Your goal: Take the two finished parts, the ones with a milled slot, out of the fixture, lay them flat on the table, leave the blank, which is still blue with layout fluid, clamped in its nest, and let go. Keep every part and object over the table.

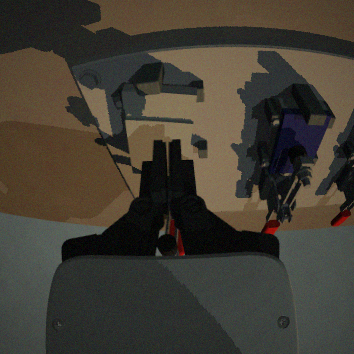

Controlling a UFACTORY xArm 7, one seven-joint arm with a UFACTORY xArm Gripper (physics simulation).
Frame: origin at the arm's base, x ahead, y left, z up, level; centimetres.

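Seen in the pictures: gripper, fingertip midpoint: (167, 155).
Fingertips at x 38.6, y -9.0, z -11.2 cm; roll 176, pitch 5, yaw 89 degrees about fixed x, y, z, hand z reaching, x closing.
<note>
A point is followed by its place in that frame.
My gripper (167, 155) {y -9.0, x 38.6, z -11.2 cm} is shut and empty, its two black fingertips close together over the near part of the left nest. A pale surface with a narrow dark slot (160, 120) {y -9.8, x 38.3, z -14.3 cm} lies ahead of the fingertips between dark stops. It looks like a slotted part, but its outline blends with the fixture plate (220, 75) {y -5.5, x 35.7, z -16.5 cm}. The blue blank (300, 132) {y 0.9, x 38.3, z -13.9 cm} sits in the middle nest to the right, with a dark clamp tip over its near half. The other slotted part cannot be made out; the third nest is cut off at the right edge.
A dark stop block (151, 78) {y -10.0, x 34.6, z -14.0 cm} stands at the far side of the left nest. Red clamp handles (270, 227) {y 2.2, x 51.4, z -11.8 cm} (341, 217) {y 12.9, x 50.6, z -12.3 cm} stick out on the near side; another red handle (176, 237) {y -8.5, x 46.6, z -8.7 cm} shows between the gripper's linkages. Brown table (45, 165) {y -27.3, x 48.9, z -18.0 cm} lies left of the plate.
</note>
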